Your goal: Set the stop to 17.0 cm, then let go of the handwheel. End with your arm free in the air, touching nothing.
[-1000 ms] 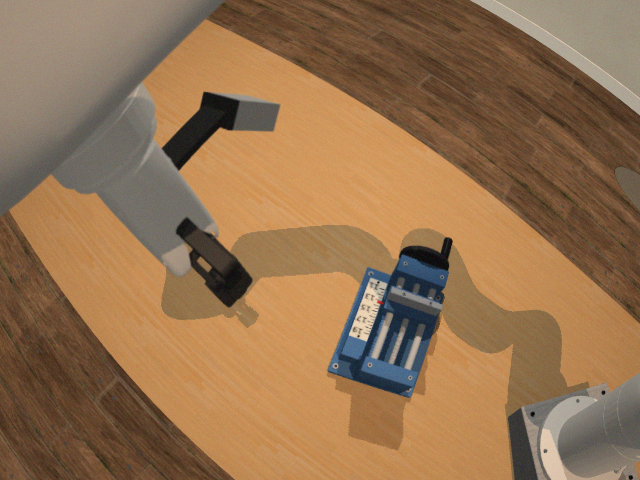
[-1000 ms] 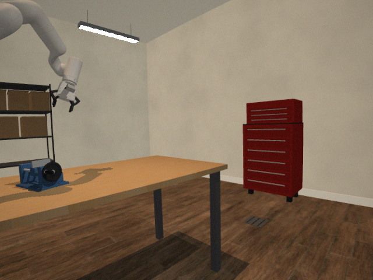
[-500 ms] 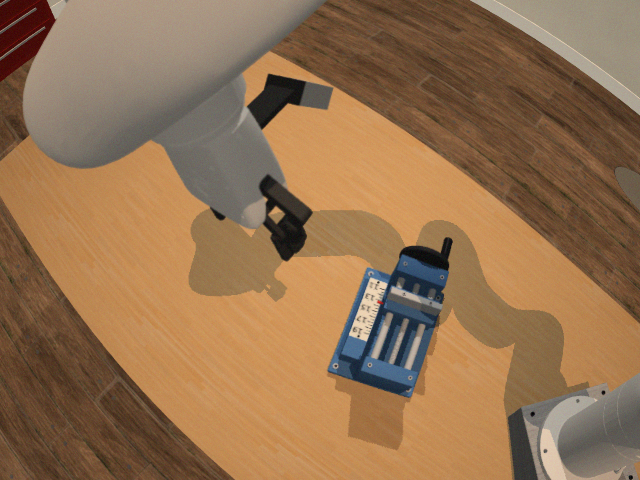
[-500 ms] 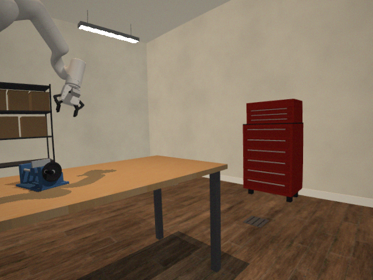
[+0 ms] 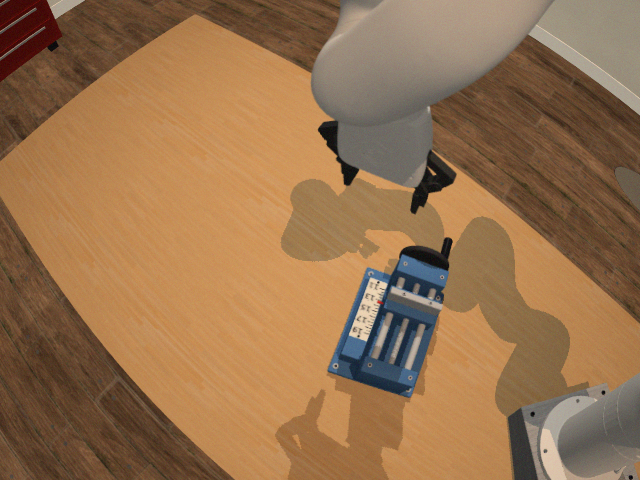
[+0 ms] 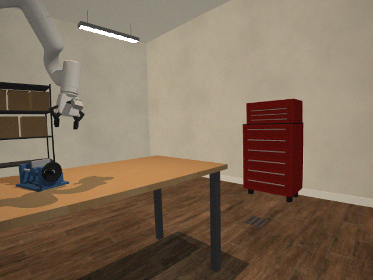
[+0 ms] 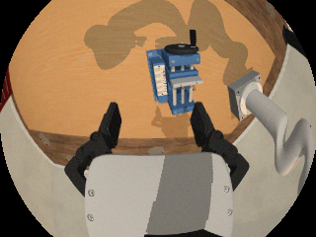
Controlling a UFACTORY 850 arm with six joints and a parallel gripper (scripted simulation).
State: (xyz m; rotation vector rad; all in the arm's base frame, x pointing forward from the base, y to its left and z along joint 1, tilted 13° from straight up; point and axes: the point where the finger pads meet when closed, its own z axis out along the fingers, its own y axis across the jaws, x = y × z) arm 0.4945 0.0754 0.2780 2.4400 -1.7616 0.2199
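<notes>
The black handwheel lies 19 cm below my hand, 9 cm to the right of it and 9 cm behind it. Round my hand: grey stop bar (18 cm below, 11 cm behind, 2 cm to the left).
</notes>
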